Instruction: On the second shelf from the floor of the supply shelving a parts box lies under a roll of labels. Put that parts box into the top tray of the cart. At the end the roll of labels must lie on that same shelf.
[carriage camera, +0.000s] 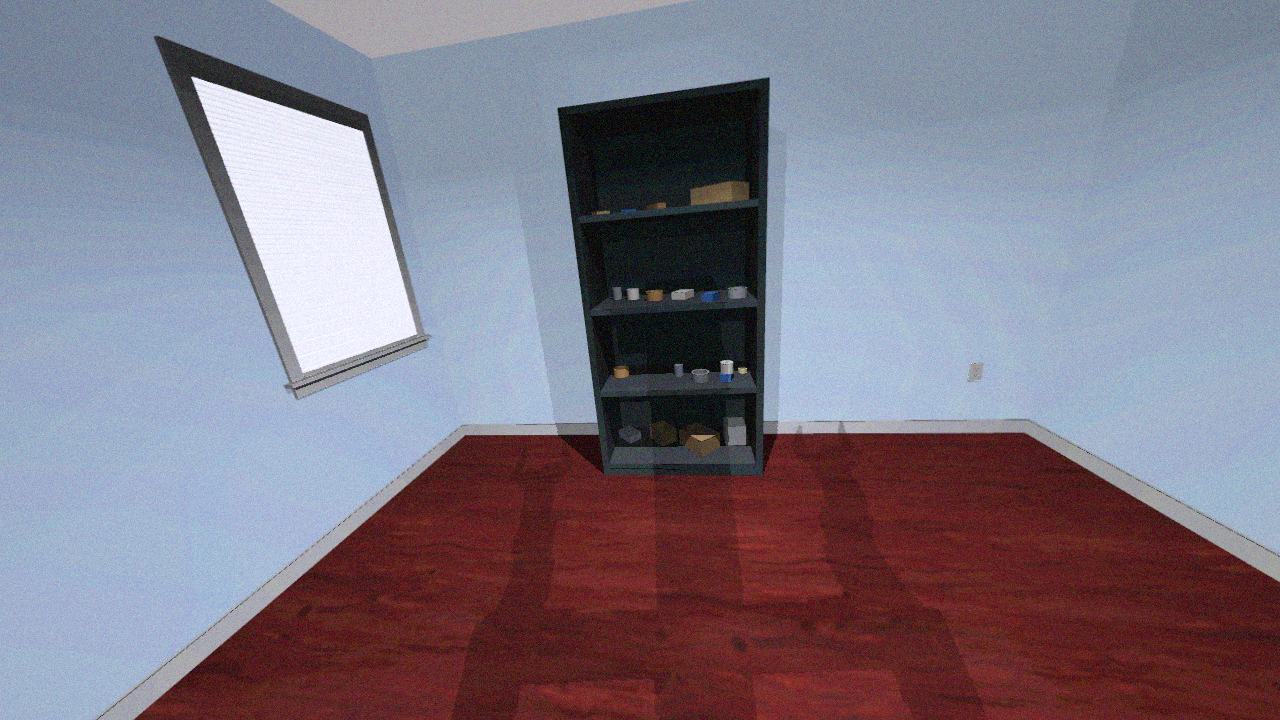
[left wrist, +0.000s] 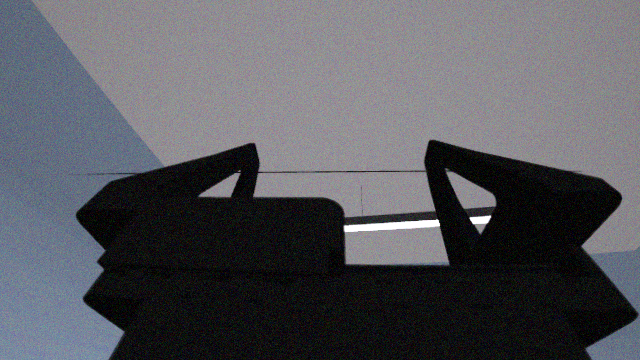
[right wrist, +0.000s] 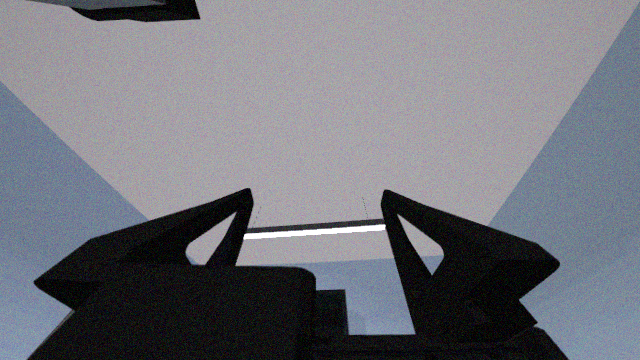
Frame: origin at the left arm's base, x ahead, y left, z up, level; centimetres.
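Seen in the pictures: left gripper, fingertip midpoint: (left wrist: 340, 151); right gripper, fingertip midpoint: (right wrist: 317, 196).
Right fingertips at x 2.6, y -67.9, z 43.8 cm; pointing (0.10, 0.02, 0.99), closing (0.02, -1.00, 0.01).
Note:
A point is followed by its place in that frame.
The dark supply shelving (carriage camera: 762, 161) {x 178.3, y -87.3, z 70.1 cm} stands against the far wall in the carriage view. On its second board from the floor (carriage camera: 662, 391) {x 184.1, y -37.0, z -36.9 cm}, near the right end, a small blue parts box (carriage camera: 725, 377) {x 189.3, y -72.0, z -33.4 cm} lies under a white roll of labels (carriage camera: 726, 365) {x 190.6, y -72.9, z -27.0 cm}. Both look small from here. The cart does not show in these views. My left gripper (left wrist: 340, 151) {x 2.9, y 0.7, z 43.9 cm} is open and empty, pointing up toward the ceiling. My right gripper (right wrist: 317, 196) {x 2.6, y -67.9, z 43.8 cm} is open and empty, also against the ceiling. Both are far from the shelving.
On the same shelf are a grey bowl (carriage camera: 699, 375) {x 191.1, y -58.1, z -31.8 cm}, a grey cup (carriage camera: 678, 368) {x 202.7, y -47.5, z -30.8 cm}, an orange round item (carriage camera: 621, 371) {x 208.4, y -13.7, z -32.0 cm} and a small yellowish item (carriage camera: 742, 370) {x 200.7, y -84.0, z -34.2 cm}. Boxes stand on the bottom board; more items stand on the upper ones. A window (carriage camera: 304, 223) {x 181.1, y 125.1, z 61.9 cm} is in the left wall.

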